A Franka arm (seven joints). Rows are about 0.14 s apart.
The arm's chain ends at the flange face. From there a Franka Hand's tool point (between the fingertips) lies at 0.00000 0.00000 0.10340 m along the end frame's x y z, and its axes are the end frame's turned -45 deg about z.
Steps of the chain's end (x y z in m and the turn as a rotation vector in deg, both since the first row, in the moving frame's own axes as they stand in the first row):
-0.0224, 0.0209, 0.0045, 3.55, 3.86, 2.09
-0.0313, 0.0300, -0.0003, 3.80, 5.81, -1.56
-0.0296, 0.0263, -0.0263, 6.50, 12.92, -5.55
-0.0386, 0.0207, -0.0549, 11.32, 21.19, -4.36
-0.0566, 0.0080, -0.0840, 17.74, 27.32, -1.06
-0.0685, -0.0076, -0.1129, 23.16, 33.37, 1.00
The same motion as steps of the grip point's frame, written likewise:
-0.0212, -0.0005, 0.0041, -0.22, 5.24, 2.09
-0.0311, 0.0015, -0.0011, -1.42, 6.80, -1.56
-0.0147, 0.0046, -0.0296, -4.54, 13.73, -5.55
-0.0012, -0.0020, -0.0639, -6.98, 22.99, -4.36
0.0089, -0.0233, -0.1003, -6.77, 31.86, -1.06
0.0231, -0.0412, -0.1378, -7.22, 39.97, 1.00

